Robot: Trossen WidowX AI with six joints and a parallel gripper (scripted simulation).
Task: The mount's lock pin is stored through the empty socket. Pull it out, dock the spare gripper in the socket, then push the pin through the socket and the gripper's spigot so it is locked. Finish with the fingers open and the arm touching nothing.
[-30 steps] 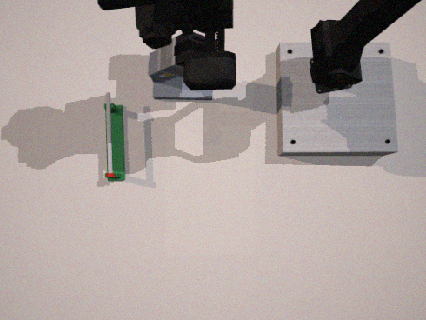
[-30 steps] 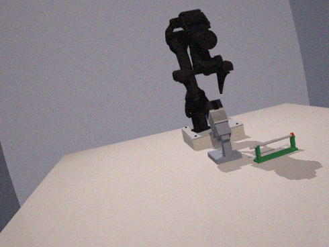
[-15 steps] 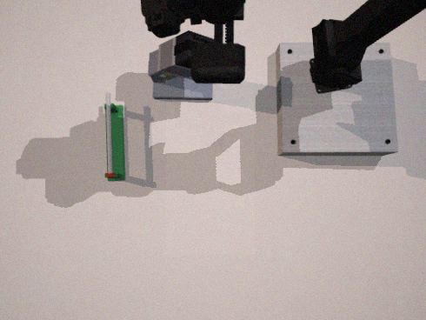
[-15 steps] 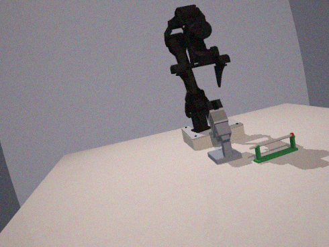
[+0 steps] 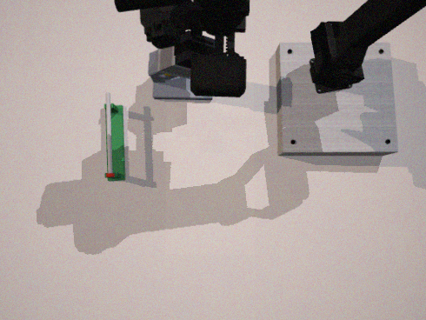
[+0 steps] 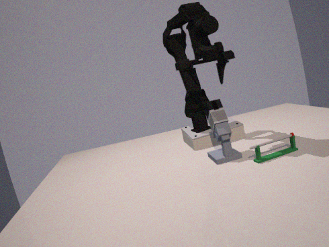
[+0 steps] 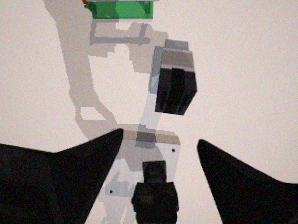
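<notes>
The green cradle lies 200 mm ahead of my gripper tip, 190 mm below it and 70 mm to the left of it. From my gripper tip the other things lie so: grey mount: 160 mm below, 70 mm ahead, 30 mm to the right; then spare gripper: 100 mm below, 50 mm ahead, 30 mm to the right.
</notes>
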